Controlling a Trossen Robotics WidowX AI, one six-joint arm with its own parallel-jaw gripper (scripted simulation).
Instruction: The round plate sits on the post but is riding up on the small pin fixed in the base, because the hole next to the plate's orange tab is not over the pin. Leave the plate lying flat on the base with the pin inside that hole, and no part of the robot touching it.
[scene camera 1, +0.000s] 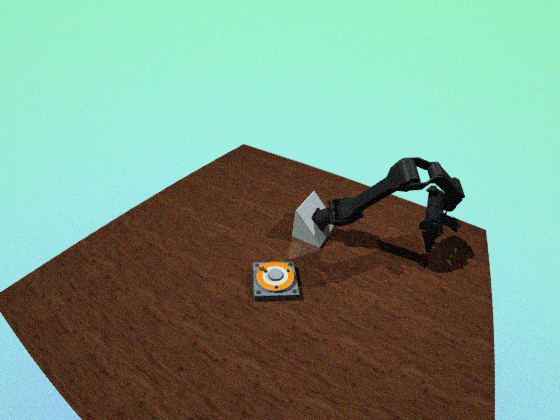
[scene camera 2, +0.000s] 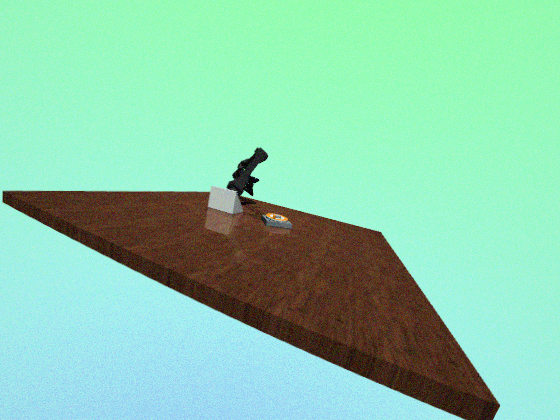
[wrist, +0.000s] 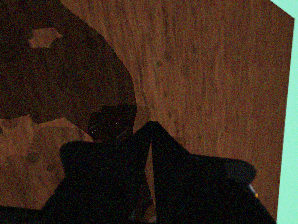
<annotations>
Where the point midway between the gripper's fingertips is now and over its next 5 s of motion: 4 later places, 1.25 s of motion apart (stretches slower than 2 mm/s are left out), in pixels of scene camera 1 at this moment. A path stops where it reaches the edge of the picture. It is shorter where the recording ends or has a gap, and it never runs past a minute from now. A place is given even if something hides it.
The gripper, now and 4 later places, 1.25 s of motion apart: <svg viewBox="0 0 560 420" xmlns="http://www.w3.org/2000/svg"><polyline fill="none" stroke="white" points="428,253 368,293 264,264 258,268 261,264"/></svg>
</annotations>
